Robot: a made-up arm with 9 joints.
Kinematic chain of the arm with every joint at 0, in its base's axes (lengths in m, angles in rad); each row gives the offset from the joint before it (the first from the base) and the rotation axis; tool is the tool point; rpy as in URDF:
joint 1: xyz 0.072 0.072 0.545 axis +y
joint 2: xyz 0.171 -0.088 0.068 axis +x
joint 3: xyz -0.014 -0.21 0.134 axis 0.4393 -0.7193 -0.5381
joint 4: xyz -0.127 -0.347 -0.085 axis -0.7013 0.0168 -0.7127
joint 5: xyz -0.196 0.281 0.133 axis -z
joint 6: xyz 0 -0.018 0.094 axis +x
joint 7: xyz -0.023 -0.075 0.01 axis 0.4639 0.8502 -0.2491
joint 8: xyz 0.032 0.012 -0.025 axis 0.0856 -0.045 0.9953
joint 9: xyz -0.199 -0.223 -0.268 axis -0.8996 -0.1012 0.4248
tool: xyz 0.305 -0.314 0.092 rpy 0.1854 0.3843 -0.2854
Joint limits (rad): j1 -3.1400..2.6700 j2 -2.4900..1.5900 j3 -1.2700..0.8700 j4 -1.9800..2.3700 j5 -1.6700..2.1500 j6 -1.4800..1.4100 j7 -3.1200..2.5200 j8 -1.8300..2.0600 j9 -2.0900..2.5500
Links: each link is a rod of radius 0.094 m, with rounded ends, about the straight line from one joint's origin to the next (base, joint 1, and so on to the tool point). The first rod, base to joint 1, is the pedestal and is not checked.
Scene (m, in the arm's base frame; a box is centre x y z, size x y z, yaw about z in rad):
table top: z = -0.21
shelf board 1: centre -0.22 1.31 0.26 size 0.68 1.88 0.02 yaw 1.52
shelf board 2: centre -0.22 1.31 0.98 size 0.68 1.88 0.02 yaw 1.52
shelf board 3: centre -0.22 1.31 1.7 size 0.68 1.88 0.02 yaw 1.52
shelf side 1: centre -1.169 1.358 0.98 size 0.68 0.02 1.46 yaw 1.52
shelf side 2: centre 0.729 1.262 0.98 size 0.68 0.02 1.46 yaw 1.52
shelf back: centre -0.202 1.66 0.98 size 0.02 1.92 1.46 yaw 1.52
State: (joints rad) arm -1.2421 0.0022 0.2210 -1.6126 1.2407 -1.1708 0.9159 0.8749 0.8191
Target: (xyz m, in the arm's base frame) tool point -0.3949 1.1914 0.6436
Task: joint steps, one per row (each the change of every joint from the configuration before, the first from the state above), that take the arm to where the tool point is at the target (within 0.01 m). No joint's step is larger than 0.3 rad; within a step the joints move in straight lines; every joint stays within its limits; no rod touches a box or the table.
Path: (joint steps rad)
1: 0.0053 -0.2619 -0.1318 0.1186 0.0807 -0.0442 0.0465 -0.0883 -0.0539
2: 0.0053 -0.2619 -0.1318 0.1187 0.0808 -0.0441 0.0464 -0.0884 -0.0539
3: 0.0052 -0.2619 -0.1318 0.1186 0.0807 -0.0442 0.0465 -0.0883 -0.0539
4: 0.0053 -0.2619 -0.1318 0.1187 0.0808 -0.0442 0.0464 -0.0883 -0.0539
5: 0.0053 -0.2619 -0.1318 0.1186 0.0807 -0.0442 0.0465 -0.0884 -0.0539
6: 0.0053 -0.2619 -0.1318 0.1187 0.0807 -0.0441 0.0464 -0.0883 -0.0539
7: 0.0052 -0.2619 -0.1318 0.1186 0.0808 -0.0442 0.0465 -0.0884 -0.0539

